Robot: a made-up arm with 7 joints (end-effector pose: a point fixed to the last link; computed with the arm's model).
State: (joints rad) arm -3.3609 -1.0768 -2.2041 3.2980 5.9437 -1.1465 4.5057
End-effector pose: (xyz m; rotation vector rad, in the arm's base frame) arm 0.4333 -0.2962 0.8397 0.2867 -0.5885 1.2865
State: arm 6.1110 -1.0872 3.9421 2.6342 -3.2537 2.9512 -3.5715
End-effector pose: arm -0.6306 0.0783 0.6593 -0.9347 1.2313 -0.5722
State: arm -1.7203 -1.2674 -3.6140 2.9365 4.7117 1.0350 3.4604
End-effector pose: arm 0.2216 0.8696 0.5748 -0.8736 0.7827 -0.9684
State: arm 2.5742 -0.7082 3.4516 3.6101 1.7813 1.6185 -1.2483
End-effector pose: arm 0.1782 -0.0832 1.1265 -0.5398 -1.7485 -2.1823
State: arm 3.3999 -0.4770 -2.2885 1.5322 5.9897 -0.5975 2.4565
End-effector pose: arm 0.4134 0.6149 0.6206 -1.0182 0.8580 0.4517
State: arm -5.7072 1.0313 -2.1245 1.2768 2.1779 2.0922 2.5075
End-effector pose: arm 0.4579 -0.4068 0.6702 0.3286 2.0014 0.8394
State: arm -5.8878 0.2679 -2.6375 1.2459 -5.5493 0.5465 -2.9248
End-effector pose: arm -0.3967 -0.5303 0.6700 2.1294 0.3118 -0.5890
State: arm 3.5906 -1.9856 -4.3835 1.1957 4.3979 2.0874 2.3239
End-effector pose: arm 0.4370 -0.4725 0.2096 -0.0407 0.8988 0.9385
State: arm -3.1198 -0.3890 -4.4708 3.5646 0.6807 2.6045 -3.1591
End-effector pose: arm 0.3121 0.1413 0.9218 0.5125 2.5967 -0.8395
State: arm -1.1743 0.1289 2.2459 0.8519 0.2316 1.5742 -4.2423
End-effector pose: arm 0.2014 0.4602 0.2340 2.1622 -1.1932 -0.4245
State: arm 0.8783 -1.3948 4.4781 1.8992 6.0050 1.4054 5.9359
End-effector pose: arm 0.1618 -0.7665 0.2419 -2.0042 0.9695 -0.8222
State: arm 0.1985 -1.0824 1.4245 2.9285 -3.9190 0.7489 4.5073
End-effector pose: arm -0.8245 -0.0897 0.7769 1.1828 -1.1797 -0.5150
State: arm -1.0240 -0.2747 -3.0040 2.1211 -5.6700 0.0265 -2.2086
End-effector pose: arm -0.3607 0.5750 0.9326 0.5456 -1.5532 -2.0067
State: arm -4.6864 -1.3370 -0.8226 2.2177 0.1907 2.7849 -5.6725
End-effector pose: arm 0.2806 -0.3937 0.7291 -2.0013 -0.6783 0.2837
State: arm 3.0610 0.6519 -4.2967 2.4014 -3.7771 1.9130 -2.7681
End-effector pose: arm -0.3686 -0.1550 1.1090 -0.8665 1.0555 1.3876
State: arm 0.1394 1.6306 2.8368 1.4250 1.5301 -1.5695 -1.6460
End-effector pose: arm 0.3039 0.3095 0.7104 -1.8511 -0.2673 -0.0380
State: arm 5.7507 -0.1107 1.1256 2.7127 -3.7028 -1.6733 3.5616
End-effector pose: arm 0.1453 0.0931 0.9557 -2.5497 0.2244 -1.7686
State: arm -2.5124 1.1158 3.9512 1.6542 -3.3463 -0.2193 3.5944
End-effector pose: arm -0.3144 0.3337 0.8890 -0.4819 -1.0288 -1.9420
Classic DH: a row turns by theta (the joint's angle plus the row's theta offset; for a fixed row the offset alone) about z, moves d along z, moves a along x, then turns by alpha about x. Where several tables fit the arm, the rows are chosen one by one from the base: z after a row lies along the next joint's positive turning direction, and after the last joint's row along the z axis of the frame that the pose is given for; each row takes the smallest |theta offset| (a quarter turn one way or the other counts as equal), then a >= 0, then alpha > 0; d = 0 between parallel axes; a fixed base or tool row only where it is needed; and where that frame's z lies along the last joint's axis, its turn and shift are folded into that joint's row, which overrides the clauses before.
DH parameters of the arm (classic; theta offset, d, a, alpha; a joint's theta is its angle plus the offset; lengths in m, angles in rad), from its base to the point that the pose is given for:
joint 1: 0 0.3371 0 -1.5708
joint 2: 0 0 0 1.5708
joint 3: 0 0.2616 0.0528 1.5708
joint 4: 0 0 0.1117 1.5708
joint 5: 0 0.4936 0 1.5708
joint 6: 0 0 0.1051 -1.5708
joint 7: 0 0.1341 0 0

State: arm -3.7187 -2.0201 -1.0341 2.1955 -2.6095 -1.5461 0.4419
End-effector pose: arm 0.6142 -0.0584 0.3521 0.0661 -0.4886 -2.4875
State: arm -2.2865 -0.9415 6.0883 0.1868 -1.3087 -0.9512 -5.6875
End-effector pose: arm -0.1452 -0.3254 0.4877 1.3512 -0.8568 1.0167
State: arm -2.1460 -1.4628 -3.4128 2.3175 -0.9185 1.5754 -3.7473
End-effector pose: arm 0.5905 0.4892 -0.0116 1.7211 -1.2933 1.5819
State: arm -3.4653 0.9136 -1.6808 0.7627 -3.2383 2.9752 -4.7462
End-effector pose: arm 0.0642 0.4892 0.4623 -1.5067 -0.6082 2.6157
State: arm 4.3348 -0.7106 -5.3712 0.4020 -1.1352 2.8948 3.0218
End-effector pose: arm 0.0296 -0.2708 0.4452 -0.9505 -0.1695 0.2156
